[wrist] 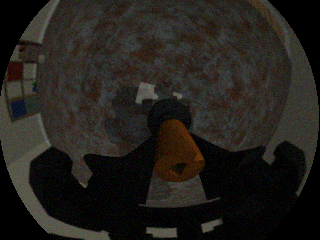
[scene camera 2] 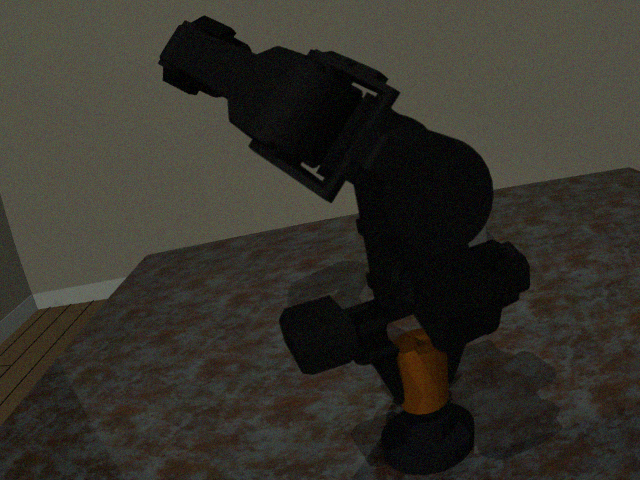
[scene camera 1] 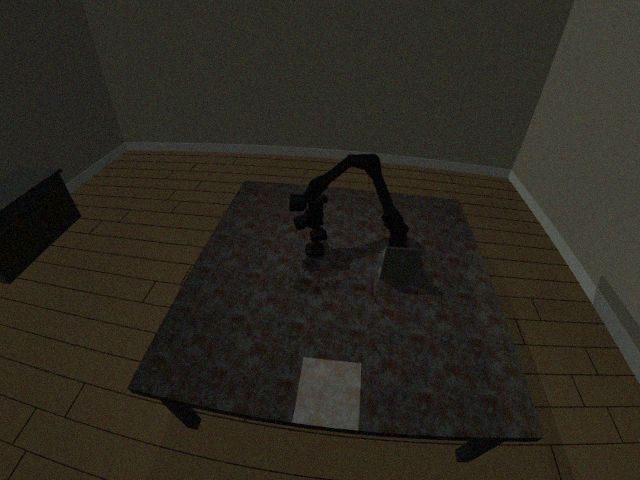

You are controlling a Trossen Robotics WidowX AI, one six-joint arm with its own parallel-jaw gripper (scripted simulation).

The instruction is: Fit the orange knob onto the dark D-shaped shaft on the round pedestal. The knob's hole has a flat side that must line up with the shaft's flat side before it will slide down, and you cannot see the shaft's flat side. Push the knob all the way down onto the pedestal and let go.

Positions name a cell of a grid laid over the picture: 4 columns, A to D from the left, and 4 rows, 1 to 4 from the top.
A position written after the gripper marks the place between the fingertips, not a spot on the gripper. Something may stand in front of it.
In view: the gripper (scene camera 2: C4), an orange knob (scene camera 2: C4) and a dark round pedestal (wrist: C2).
The orange knob also shows in the wrist view (wrist: C3). The gripper shows as well in the wrist view (wrist: C3).
